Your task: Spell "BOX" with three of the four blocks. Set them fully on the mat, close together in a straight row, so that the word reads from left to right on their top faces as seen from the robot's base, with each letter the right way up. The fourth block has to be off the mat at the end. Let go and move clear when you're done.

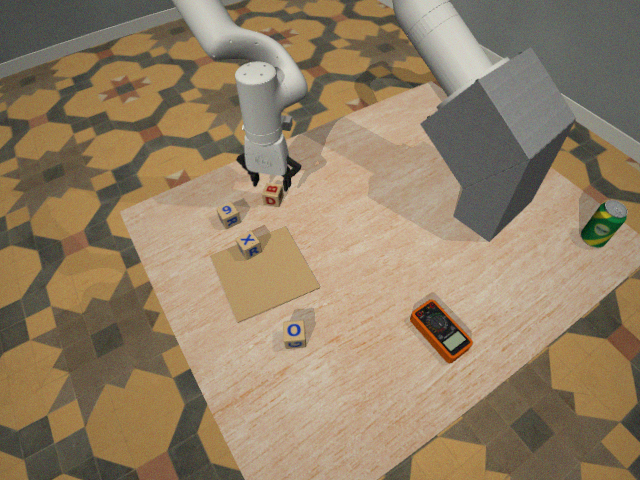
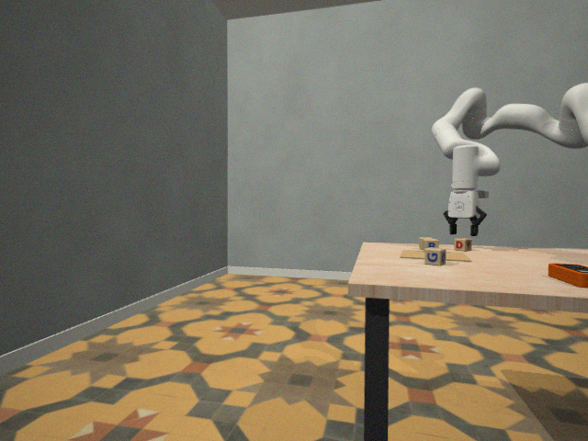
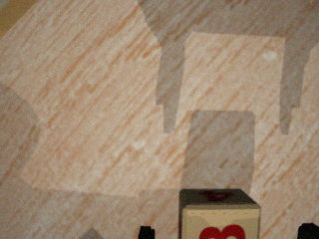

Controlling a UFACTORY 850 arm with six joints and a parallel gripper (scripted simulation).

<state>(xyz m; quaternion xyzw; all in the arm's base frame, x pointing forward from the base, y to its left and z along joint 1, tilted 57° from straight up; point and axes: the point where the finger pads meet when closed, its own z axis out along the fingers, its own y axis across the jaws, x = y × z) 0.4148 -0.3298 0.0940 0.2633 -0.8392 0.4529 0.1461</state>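
The B block is 50 mm below my hand. From my hand the other things lie so: X block (150 mm ahead, 90 mm to the left, 40 mm below); O block (340 mm to the left, 210 mm ahead, 50 mm below); tan mat (160 mm to the left, 160 mm ahead, 70 mm below).
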